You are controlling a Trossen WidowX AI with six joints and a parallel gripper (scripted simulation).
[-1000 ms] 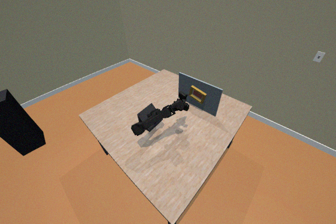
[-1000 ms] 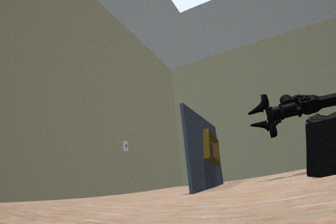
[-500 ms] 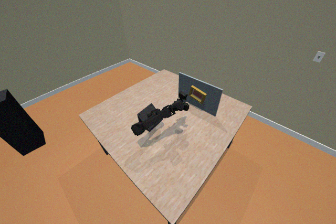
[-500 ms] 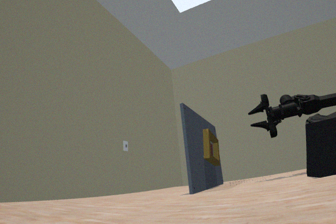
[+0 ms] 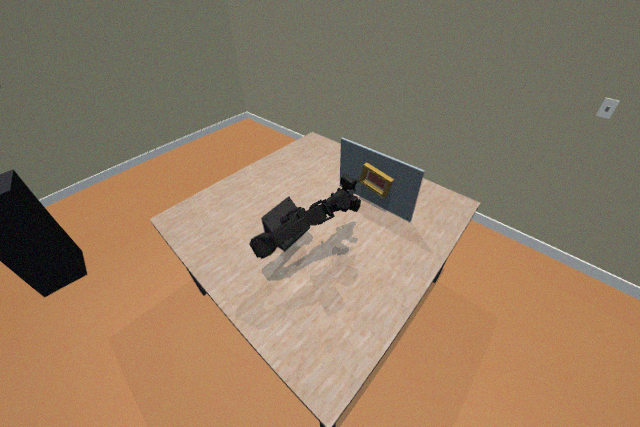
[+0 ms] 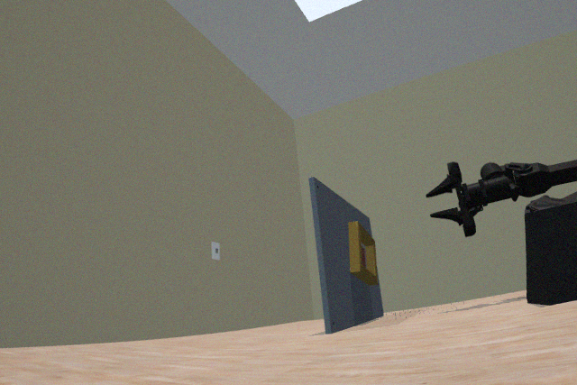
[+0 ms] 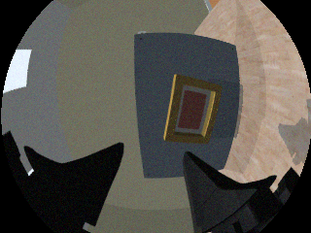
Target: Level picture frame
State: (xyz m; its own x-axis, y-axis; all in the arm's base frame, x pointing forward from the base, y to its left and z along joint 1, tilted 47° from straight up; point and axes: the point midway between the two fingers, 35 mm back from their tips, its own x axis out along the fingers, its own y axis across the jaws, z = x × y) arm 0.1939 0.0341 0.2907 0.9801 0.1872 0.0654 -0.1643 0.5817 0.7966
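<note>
The gold picture frame is 19 cm ahead of my gripper tip, 3 cm to the left of it and 9 cm below it. From my gripper tip the other things lie so: wall panel (20 cm ahead, 4 cm to the left, 10 cm below).
</note>
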